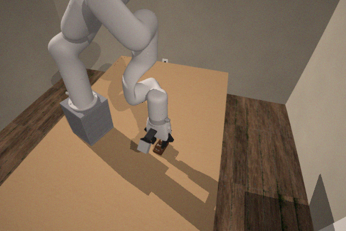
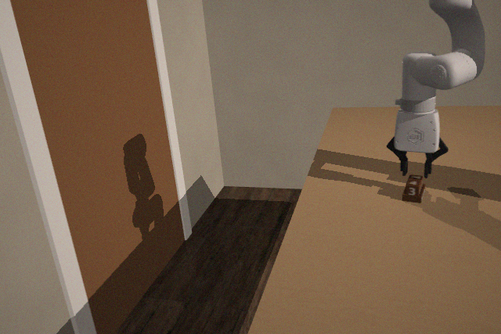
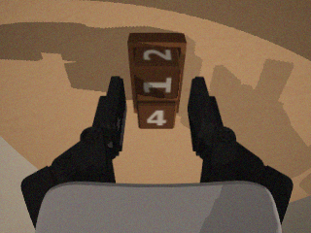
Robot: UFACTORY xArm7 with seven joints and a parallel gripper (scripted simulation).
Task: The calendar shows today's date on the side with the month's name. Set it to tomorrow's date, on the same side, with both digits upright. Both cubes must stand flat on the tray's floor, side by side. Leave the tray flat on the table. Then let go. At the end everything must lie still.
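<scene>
The digit cube is 4 cm below my hand. From my hand the other things lie so: brown calendar tray 6 cm below, 2 cm to the left.
</scene>
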